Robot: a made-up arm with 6 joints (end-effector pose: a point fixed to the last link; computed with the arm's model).
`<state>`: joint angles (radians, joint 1 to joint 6).
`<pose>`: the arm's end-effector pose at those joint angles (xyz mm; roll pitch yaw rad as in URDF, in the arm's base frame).
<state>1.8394 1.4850 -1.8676 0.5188 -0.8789 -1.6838</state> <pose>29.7 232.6 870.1 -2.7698 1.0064 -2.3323</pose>
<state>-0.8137 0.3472 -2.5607 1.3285 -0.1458 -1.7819</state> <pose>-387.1 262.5 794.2 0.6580 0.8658 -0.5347</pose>
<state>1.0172 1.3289 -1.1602 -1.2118 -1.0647 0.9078</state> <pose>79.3 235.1 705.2 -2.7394 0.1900 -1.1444</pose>
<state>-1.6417 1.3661 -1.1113 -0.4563 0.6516 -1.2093</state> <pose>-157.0 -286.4 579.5 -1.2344 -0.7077 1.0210</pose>
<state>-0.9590 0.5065 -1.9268 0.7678 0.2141 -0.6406</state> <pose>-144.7 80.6 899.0 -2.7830 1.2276 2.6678</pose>
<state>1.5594 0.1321 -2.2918 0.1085 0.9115 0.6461</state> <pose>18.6 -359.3 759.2 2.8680 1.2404 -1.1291</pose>
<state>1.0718 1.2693 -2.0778 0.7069 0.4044 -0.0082</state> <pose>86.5 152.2 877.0 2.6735 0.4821 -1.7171</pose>
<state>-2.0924 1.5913 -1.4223 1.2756 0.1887 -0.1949</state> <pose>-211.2 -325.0 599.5 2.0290 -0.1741 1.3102</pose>
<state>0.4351 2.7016 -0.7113 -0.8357 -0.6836 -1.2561</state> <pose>179.6 69.6 165.2 -2.2811 -1.1182 -1.5755</pose>
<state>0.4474 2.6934 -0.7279 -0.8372 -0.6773 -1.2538</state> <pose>184.9 74.8 166.7 -2.2377 -1.1128 -1.6013</pose>
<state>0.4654 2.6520 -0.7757 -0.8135 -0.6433 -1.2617</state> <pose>206.3 85.5 175.5 -2.0675 -1.1028 -1.7453</pose>
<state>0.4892 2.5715 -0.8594 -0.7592 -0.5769 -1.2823</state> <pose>244.8 103.0 198.4 -1.7878 -1.0569 -1.9981</pose>
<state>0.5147 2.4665 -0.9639 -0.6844 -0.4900 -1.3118</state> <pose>289.3 124.1 238.1 -1.5368 -0.9556 -2.2382</pose>
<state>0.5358 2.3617 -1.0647 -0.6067 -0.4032 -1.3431</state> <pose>325.9 142.1 287.2 -1.3948 -0.8319 -2.3921</pose>
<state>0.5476 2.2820 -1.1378 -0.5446 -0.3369 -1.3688</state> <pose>347.9 152.1 329.1 -1.3380 -0.7350 -2.4736</pose>
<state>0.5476 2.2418 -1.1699 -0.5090 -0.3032 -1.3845</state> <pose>357.1 153.4 350.4 -1.3223 -0.6903 -2.5126</pose>
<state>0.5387 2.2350 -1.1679 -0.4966 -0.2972 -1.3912</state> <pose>358.6 148.9 352.2 -1.3216 -0.6899 -2.5295</pose>
